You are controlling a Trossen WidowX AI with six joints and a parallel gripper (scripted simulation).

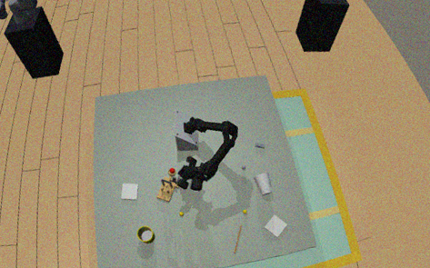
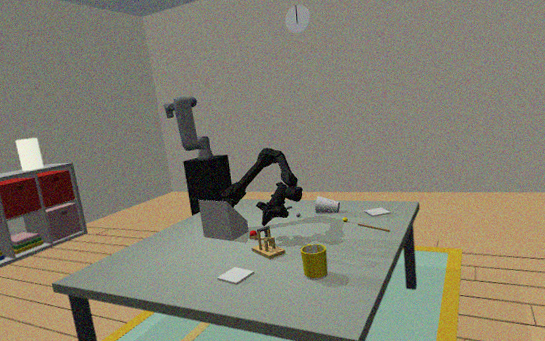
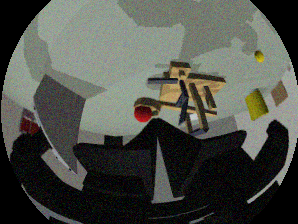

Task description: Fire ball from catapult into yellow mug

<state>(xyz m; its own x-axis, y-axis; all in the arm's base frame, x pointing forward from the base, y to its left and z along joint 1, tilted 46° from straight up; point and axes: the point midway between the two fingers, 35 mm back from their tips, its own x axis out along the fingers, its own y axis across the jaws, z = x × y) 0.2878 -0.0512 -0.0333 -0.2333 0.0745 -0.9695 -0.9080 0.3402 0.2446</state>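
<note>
My gripper tip is 40 mm past the red ball, 40 mm to the left of it and 30 mm above it. Also, from my gripper tip: wooden stick: 410 mm ahead, 300 mm to the left, 90 mm below; then yellow mug: 350 mm ahead, 220 mm to the right, 60 mm below; then wooden catapult: 30 mm ahead, 50 mm to the right, 40 mm below.
</note>
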